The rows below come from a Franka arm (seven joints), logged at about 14 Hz.
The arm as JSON. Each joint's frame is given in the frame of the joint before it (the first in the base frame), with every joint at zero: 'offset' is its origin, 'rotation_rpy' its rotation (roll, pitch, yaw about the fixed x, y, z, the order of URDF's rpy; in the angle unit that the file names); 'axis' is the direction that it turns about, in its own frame. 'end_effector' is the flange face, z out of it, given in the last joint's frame.
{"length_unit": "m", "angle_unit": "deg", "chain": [
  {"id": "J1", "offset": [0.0, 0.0, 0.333], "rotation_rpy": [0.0, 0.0, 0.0], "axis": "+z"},
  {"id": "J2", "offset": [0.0, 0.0, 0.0], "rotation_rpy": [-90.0, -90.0, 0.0], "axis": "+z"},
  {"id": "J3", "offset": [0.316, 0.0, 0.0], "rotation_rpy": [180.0, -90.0, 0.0], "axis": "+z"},
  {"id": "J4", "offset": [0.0, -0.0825, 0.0], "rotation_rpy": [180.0, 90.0, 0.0], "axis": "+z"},
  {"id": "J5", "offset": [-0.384, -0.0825, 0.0], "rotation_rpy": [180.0, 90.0, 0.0], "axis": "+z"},
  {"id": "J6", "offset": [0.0, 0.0, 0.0], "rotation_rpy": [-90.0, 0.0, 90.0], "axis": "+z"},
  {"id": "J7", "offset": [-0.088, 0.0, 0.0], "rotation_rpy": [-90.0, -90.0, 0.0], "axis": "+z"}
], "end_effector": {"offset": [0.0, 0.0, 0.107], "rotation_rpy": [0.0, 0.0, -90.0]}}
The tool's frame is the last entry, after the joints.
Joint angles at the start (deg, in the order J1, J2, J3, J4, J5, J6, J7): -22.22 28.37 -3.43 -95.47 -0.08 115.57 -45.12
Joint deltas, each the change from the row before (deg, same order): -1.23 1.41 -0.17 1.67 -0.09 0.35 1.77; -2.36 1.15 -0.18 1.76 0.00 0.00 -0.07; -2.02 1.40 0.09 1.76 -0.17 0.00 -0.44; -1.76 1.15 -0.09 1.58 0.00 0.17 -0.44; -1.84 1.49 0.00 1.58 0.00 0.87 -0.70; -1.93 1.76 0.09 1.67 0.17 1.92 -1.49; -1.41 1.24 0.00 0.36 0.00 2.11 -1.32; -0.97 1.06 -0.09 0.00 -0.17 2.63 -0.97; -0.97 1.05 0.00 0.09 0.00 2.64 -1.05; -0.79 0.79 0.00 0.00 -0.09 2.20 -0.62; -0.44 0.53 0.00 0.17 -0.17 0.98 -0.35; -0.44 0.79 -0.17 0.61 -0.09 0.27 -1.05; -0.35 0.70 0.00 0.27 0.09 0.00 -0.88
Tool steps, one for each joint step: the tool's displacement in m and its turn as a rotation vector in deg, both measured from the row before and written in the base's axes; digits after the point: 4 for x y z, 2 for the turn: 0.0001 -0.0175 -0.0030 -0.72 -0.39 -3.02; -0.0071 -0.0291 0.0001 -0.42 -0.47 -2.39; -0.0052 -0.0232 -0.0030 -0.27 -0.23 -1.35; -0.0058 -0.0218 -0.0012 -0.36 -0.46 -1.34; -0.0057 -0.0224 -0.0045 -0.52 -0.77 -1.05; -0.0048 -0.0235 -0.0058 -0.85 -1.57 -0.32; -0.0067 -0.0165 -0.0094 -0.71 -0.94 0.01; -0.0049 -0.0126 -0.0092 -1.12 -1.06 0.14; -0.0044 -0.0118 -0.0083 -1.07 -1.23 0.21; -0.0041 -0.0094 -0.0064 -0.98 -0.97 -0.01; -0.0022 -0.0054 -0.0037 -0.52 -0.34 0.07; -0.0031 -0.0068 -0.0046 -0.24 0.16 0.58; -0.0028 -0.0034 -0.0067 0.31 0.36 0.49
